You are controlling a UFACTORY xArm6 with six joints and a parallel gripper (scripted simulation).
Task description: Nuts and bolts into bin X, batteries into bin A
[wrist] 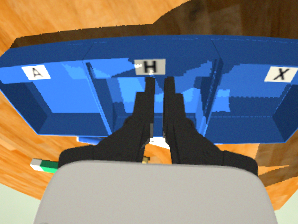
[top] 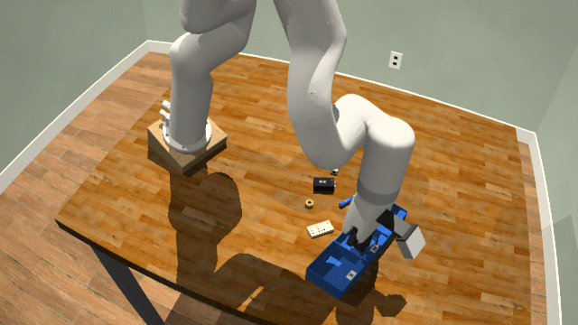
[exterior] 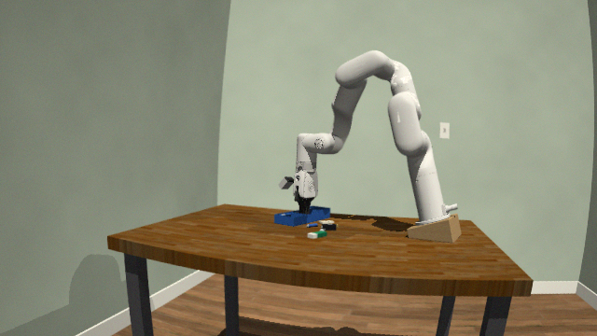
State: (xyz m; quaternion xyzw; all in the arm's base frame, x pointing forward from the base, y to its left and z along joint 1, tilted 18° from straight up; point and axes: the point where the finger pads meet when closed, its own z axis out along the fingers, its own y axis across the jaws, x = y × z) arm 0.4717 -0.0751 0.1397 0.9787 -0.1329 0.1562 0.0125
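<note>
My hand is 2 cm above the blue bin and 1 cm to the right of it. The rest, counted from my hand: brass nut: 14 cm behind, 6 cm to the left, 3 cm below; blue battery: 11 cm to the left, 7 cm behind, 3 cm below; white domino: 9 cm behind, 3 cm below, 1 cm to the left.
</note>
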